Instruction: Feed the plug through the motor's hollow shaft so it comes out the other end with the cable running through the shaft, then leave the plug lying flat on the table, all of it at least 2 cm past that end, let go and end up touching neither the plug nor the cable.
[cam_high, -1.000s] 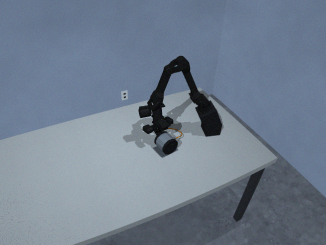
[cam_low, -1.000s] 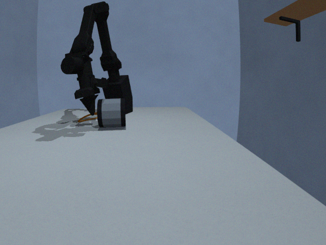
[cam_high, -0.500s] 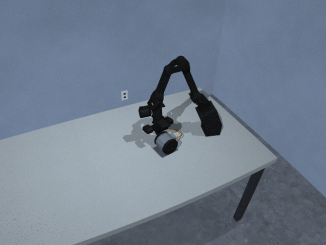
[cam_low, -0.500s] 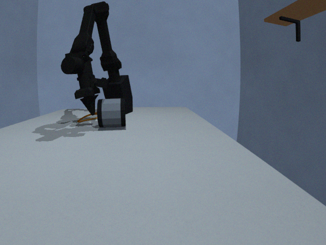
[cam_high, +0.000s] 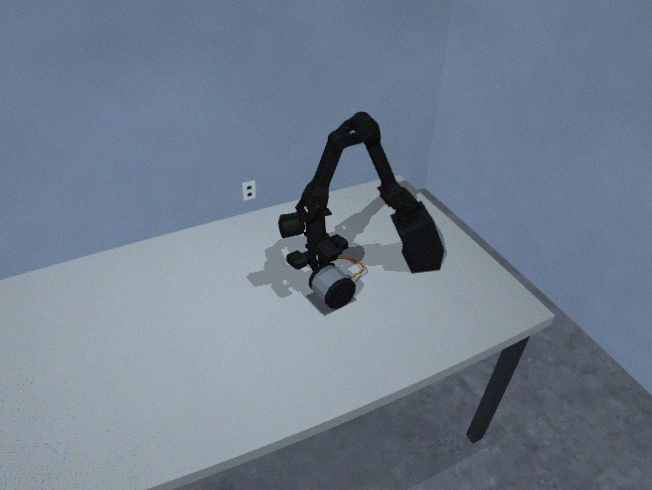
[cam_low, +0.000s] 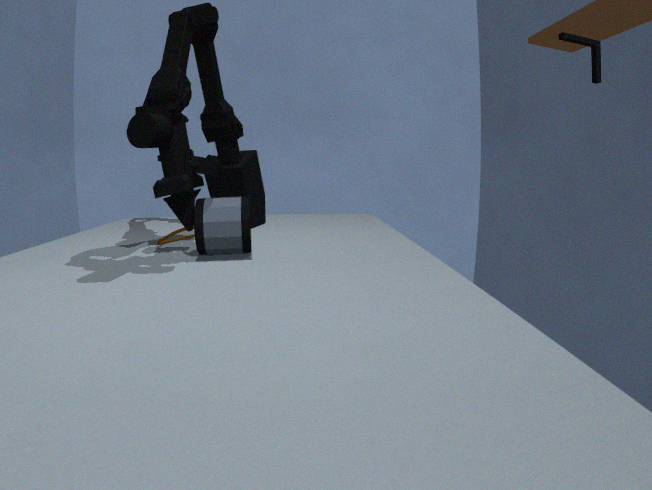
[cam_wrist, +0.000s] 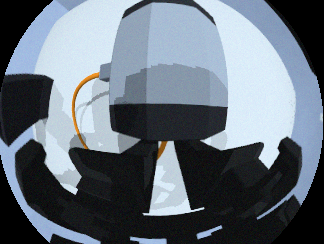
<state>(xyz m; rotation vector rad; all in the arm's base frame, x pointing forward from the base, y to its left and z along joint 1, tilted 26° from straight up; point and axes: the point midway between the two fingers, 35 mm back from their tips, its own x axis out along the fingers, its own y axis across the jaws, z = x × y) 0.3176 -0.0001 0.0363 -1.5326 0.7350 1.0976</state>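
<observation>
The plug lies 10 mm behind my hand, 40 mm to the left of it and 30 mm below it.
</observation>
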